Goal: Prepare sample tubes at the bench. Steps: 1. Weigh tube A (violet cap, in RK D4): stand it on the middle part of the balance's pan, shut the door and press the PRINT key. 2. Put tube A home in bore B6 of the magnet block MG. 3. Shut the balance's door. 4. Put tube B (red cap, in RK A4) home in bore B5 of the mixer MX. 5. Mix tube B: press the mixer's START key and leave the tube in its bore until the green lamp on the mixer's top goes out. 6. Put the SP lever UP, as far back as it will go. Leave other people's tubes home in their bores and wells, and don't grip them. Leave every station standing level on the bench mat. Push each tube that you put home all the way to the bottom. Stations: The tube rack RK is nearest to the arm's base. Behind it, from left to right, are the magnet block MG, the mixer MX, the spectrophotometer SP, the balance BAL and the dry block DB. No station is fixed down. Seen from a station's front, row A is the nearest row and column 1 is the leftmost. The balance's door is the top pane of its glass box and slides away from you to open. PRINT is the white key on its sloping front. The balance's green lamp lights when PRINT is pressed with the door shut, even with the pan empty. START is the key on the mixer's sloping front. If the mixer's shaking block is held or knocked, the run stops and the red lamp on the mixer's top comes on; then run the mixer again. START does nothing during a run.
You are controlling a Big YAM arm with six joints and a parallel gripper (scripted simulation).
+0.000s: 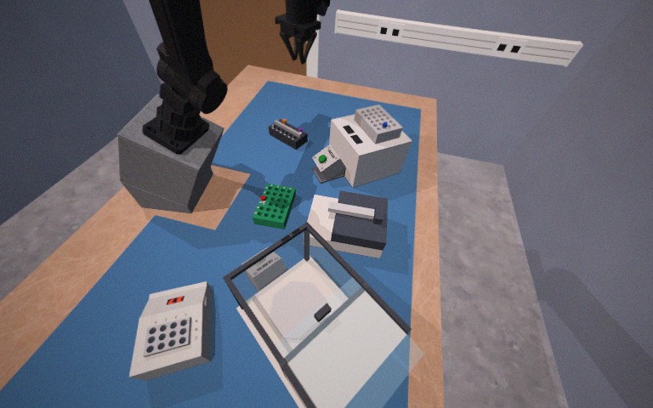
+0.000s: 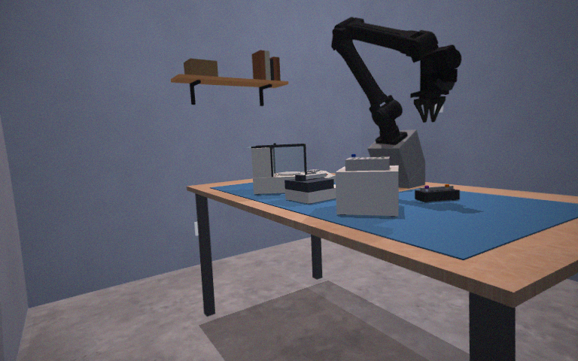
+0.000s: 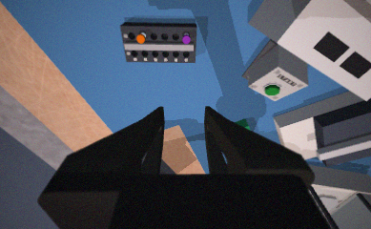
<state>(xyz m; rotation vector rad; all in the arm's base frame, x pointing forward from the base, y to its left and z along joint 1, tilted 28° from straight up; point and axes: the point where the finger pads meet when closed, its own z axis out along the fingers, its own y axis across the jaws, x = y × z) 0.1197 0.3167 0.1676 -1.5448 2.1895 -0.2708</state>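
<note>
My hand is 30 cm short of the balance door, 62 cm to the left of it and 7 cm above it. Round my hand: magnet block MG: 5 cm behind, 26 cm below; grey shaking block: 26 cm ahead, 2 cm to the right, 13 cm below; green start key: 13 cm ahead, 14 cm to the right, 21 cm below.
</note>
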